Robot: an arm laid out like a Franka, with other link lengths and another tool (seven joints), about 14 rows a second.
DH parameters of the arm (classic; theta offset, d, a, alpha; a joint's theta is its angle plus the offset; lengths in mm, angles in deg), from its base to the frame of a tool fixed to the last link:
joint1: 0 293 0 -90
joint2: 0 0 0 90
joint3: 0 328.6 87.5 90
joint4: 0 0 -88.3 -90
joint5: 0 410.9 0 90
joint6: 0 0 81.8 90
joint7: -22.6 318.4 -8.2 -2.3
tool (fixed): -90 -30.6 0 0
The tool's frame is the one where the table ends.
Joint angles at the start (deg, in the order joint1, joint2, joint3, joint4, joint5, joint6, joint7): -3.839, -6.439, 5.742, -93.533, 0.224, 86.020, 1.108
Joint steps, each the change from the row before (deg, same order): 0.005, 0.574, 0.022, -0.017, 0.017, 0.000, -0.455; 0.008, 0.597, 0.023, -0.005, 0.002, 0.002, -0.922; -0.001, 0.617, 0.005, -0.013, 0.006, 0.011, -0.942; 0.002, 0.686, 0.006, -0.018, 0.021, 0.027, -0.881; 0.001, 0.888, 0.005, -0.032, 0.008, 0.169, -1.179
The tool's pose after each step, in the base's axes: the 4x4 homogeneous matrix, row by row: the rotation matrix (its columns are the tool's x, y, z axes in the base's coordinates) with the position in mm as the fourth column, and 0 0 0 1 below. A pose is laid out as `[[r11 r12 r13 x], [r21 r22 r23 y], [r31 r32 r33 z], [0 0 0 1]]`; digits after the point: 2 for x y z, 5 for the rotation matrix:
[[-0.40514 0.91416 -0.01310 525.56], [0.91360 0.40426 -0.04374 18.28], [-0.03469 -0.02969 -0.99896 443.52], [0 0 0 1]]
[[-0.42061 0.90695 -0.02293 527.12], [0.90677 0.41944 -0.04279 18.35], [-0.02919 -0.03879 -0.99882 438.02], [0 0 0 1]]
[[-0.43579 0.89944 -0.03310 528.70], [0.89975 0.43441 -0.04170 18.19], [-0.02313 -0.04796 -0.99858 432.27], [0 0 0 1]]
[[-0.44991 0.89197 -0.04433 530.43], [0.89293 0.44839 -0.04027 18.14], [-0.01604 -0.05770 -0.99820 425.83], [0 0 0 1]]
[[-0.46840 0.88170 -0.05665 533.22], [0.88349 0.46686 -0.03865 17.97], [-0.00763 -0.06815 -0.99765 417.52], [0 0 0 1]]

